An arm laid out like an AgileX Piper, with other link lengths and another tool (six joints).
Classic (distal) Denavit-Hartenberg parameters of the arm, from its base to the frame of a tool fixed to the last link. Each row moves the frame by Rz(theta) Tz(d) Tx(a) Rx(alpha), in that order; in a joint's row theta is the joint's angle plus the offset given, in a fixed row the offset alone. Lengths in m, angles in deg.
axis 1: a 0; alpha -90; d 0.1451; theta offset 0
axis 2: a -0.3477; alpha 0; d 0; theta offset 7.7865
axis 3: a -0.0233; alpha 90; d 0; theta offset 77.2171
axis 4: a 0; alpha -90; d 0.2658; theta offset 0
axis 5: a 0; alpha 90; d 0; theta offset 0
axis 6: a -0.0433; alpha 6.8; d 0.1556; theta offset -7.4
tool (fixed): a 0; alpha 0; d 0.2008; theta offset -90
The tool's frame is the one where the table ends.
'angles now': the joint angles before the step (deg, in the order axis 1, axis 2, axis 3, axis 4, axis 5, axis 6). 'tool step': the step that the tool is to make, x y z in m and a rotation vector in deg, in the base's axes. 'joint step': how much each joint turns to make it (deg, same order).
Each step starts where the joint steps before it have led.
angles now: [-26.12, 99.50, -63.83, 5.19, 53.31, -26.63]
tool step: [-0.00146, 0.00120, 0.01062, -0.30, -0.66, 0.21]
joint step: [0.00, -1.59, -0.01, 0.00, 0.89, -0.14]
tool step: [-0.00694, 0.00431, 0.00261, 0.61, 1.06, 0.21]
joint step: [0.00, -0.39, -0.49, -0.01, 2.12, -0.04]
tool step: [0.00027, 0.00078, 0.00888, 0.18, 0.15, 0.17]
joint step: [0.00, -0.38, -1.61, 0.00, 2.20, 0.00]
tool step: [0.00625, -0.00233, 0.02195, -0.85, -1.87, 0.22]
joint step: [-0.01, -1.91, -1.72, 0.01, 1.59, -0.10]
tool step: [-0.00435, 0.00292, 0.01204, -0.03, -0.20, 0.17]
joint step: [0.01, -1.54, -0.63, -0.01, 1.99, 0.01]
